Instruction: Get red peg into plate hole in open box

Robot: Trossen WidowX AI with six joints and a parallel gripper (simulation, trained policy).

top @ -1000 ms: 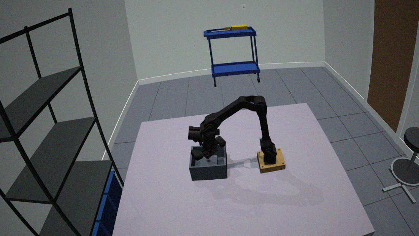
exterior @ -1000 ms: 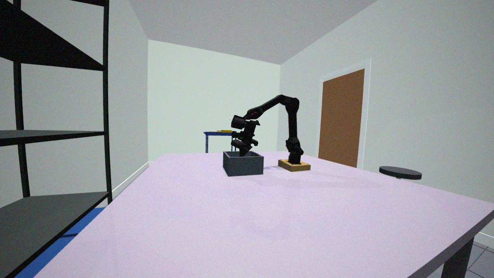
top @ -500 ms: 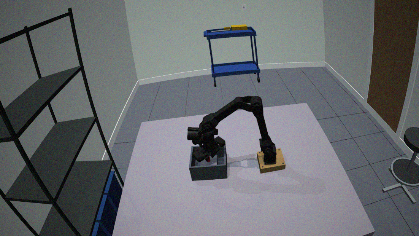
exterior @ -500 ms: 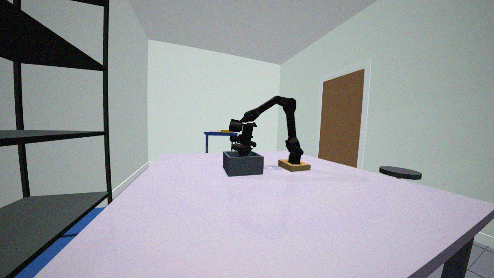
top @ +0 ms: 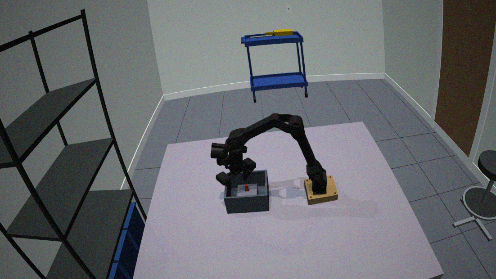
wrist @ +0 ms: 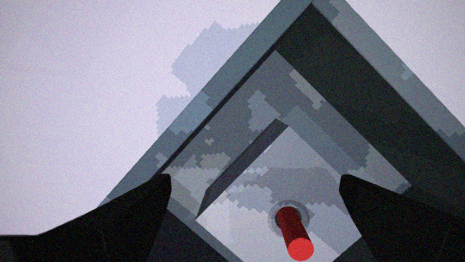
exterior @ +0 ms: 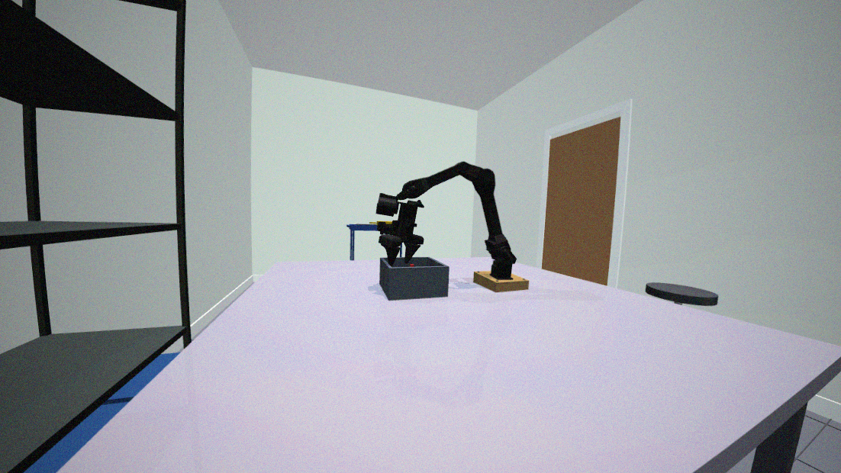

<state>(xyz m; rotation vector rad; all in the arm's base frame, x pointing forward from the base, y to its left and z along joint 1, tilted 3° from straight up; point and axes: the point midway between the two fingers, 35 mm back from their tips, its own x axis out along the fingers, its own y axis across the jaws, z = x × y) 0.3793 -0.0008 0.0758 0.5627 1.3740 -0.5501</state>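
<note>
Now: gripper tip 5 cm past the red peg, 1 cm to the right of it and 4 cm above it. Also, from my gripper tip: light grey plate: 4 cm behind, 1 cm to the left, 4 cm below; dark grey box: 4 cm behind, 1 cm to the left, 6 cm below.
</note>
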